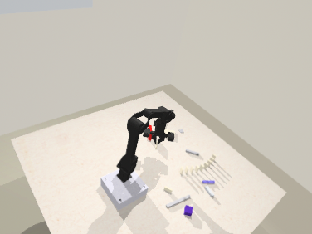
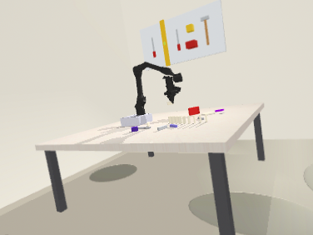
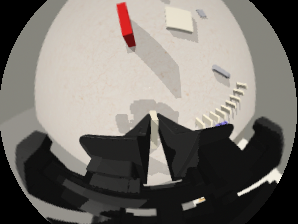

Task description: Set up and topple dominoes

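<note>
Now: the red block 160 mm to the left of my gripper tip, 120 mm ahead of it and 90 mm below it. Round my gripper tip: flat cream block: 250 mm ahead, 120 mm below, 70 mm to the left; purple cube: 400 mm to the right, 140 mm behind, 110 mm below; grey bar: 320 mm to the right, 130 mm behind, 120 mm below.
</note>
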